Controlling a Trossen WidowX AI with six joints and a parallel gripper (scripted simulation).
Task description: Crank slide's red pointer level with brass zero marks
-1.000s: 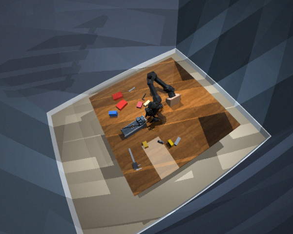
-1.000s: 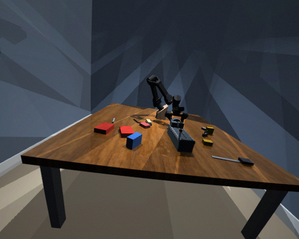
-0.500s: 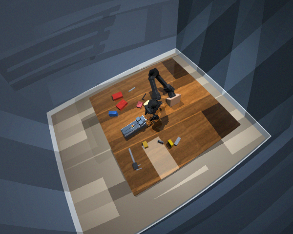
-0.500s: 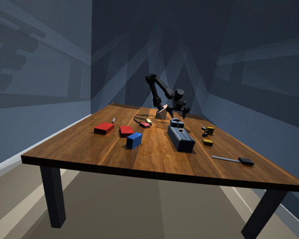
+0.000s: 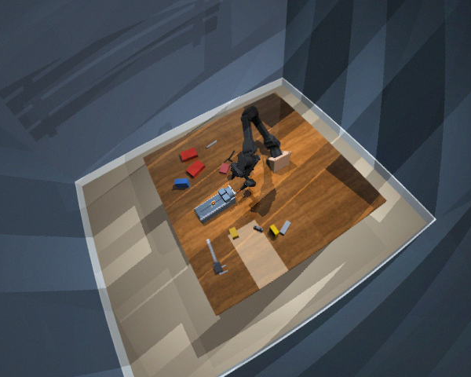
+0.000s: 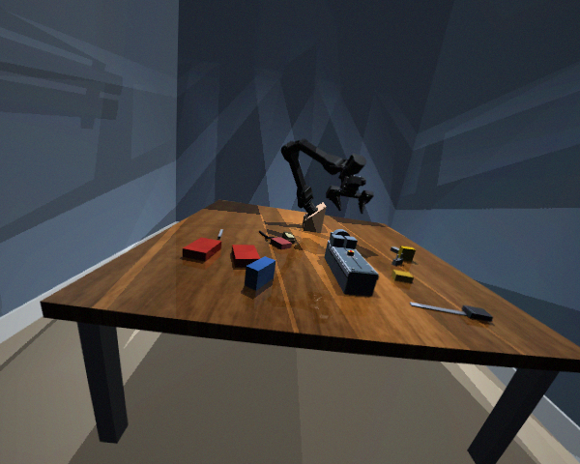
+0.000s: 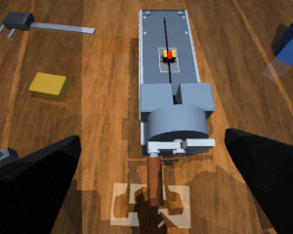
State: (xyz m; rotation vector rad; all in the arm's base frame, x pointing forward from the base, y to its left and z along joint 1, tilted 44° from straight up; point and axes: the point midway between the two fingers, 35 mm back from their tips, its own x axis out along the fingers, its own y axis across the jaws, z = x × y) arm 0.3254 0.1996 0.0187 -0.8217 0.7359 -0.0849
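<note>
My gripper tip is now 10 cm above the brown crank handle, 2 cm past it and 1 cm to the left of it. Also, from my gripper tip: pink block 26 cm to the right, 18 cm below; ochre block 21 cm to the left, 18 cm below, 12 cm ahead; red pointer 17 cm ahead, 11 cm below, 1 cm to the right.
</note>
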